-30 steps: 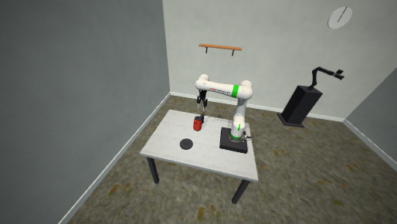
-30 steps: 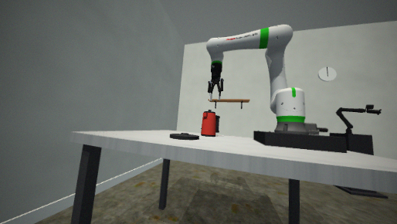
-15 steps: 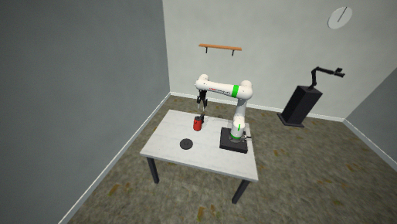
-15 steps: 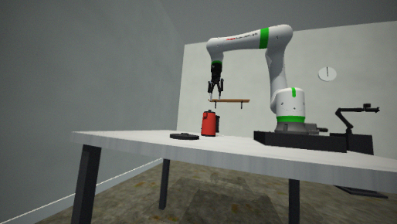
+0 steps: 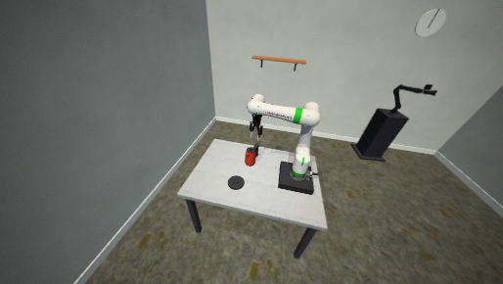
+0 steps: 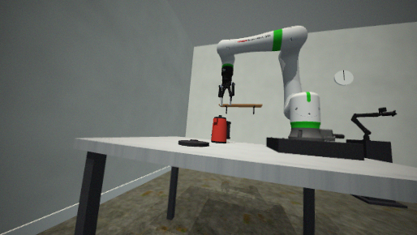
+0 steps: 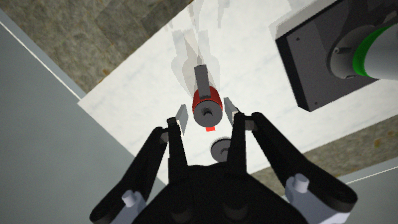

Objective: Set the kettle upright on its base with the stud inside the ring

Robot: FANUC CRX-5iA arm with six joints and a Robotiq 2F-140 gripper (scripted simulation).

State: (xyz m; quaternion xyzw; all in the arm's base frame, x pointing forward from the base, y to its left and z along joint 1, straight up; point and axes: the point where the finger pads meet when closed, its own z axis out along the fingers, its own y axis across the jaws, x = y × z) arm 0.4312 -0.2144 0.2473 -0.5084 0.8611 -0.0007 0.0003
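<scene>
The red kettle is 10 mm ahead of my hand, 20 mm to the left of it and 210 mm below it. Round my hand: round black base (130 mm ahead, 340 mm to the left, 300 mm below).
</scene>
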